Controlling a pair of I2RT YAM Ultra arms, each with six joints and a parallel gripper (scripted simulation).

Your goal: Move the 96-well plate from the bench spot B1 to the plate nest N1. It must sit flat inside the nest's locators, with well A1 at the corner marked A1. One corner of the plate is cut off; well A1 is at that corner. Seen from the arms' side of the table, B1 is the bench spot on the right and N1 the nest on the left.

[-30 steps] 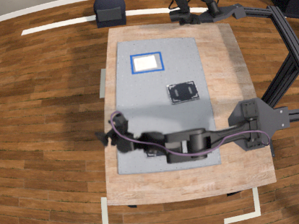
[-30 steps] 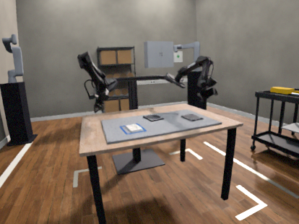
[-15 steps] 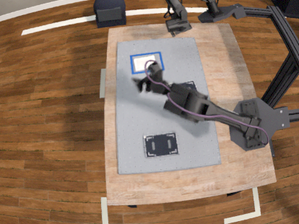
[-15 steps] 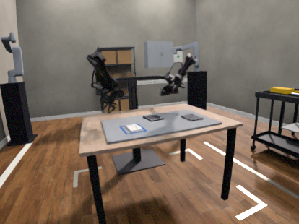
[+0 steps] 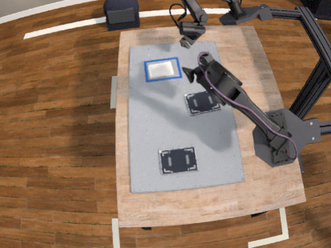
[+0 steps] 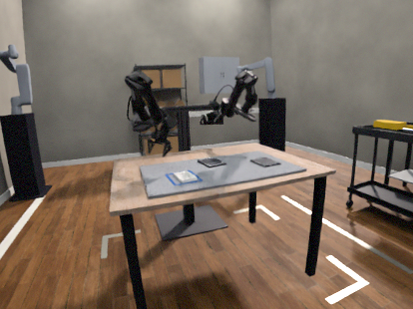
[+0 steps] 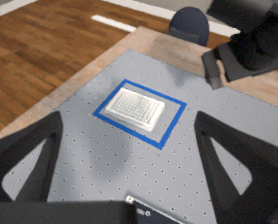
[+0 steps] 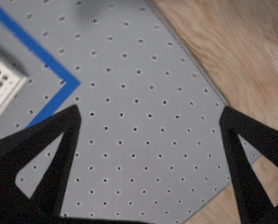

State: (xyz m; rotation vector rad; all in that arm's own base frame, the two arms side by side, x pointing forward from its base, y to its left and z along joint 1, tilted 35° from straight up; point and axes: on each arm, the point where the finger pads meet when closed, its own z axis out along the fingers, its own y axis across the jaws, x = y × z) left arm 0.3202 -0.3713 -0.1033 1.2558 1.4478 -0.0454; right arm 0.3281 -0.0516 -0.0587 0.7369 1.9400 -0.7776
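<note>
My right gripper is now 16 cm short of the 96-well plate, 12 cm to the right of it and 10 cm above it.
</note>
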